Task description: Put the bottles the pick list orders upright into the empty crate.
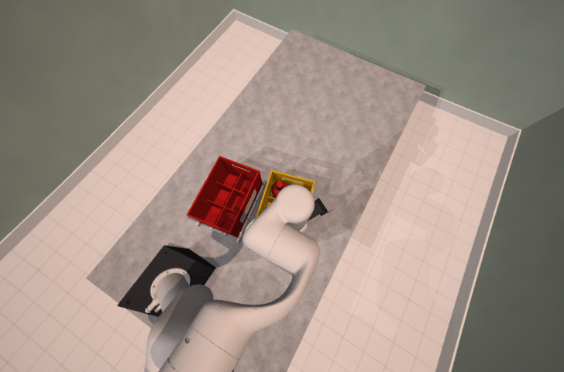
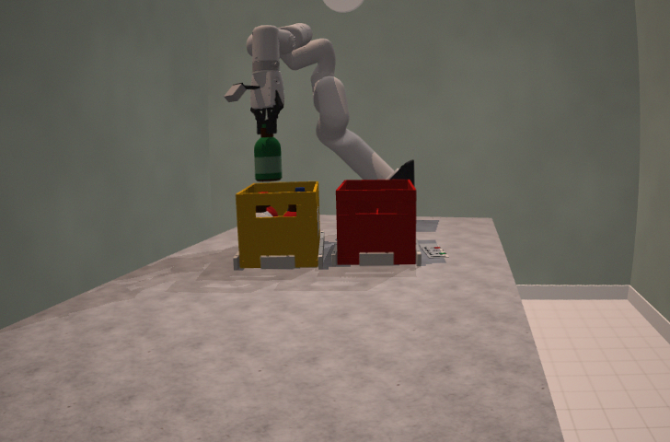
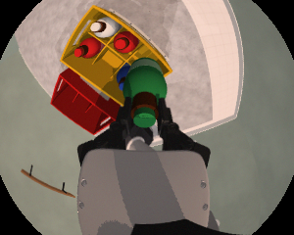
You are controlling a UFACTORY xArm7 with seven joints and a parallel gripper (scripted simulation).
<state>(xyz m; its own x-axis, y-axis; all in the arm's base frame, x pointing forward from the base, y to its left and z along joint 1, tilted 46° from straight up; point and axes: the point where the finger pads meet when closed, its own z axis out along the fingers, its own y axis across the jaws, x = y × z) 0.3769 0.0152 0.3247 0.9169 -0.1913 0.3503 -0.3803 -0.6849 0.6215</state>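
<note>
The green-labelled bottle is 70 mm below my hand. The rest, counted from my hand: blue bottle 30 mm behind, 80 mm to the left, 250 mm below; then white bottle 160 mm ahead, 70 mm to the left, 250 mm below; then yellow crate 60 mm ahead, 70 mm to the left, 250 mm below.
</note>
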